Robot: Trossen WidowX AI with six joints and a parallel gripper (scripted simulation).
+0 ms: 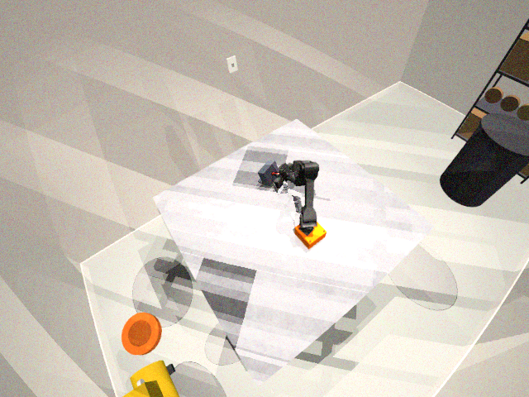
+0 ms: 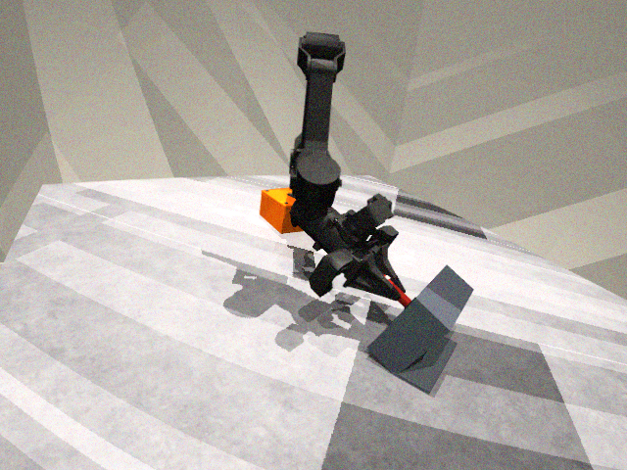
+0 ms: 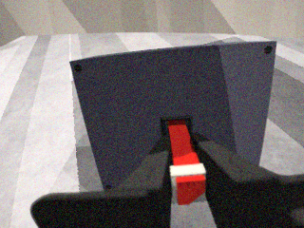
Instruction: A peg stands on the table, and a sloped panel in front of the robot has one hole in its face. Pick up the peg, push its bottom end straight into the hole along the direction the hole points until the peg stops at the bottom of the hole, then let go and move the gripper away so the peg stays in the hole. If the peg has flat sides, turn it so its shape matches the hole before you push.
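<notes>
Now: the red peg 20 mm behind my gripper tip. Round my gripper tip: sloped panel (40 mm ahead, 10 mm to the left, 20 mm below).
</notes>
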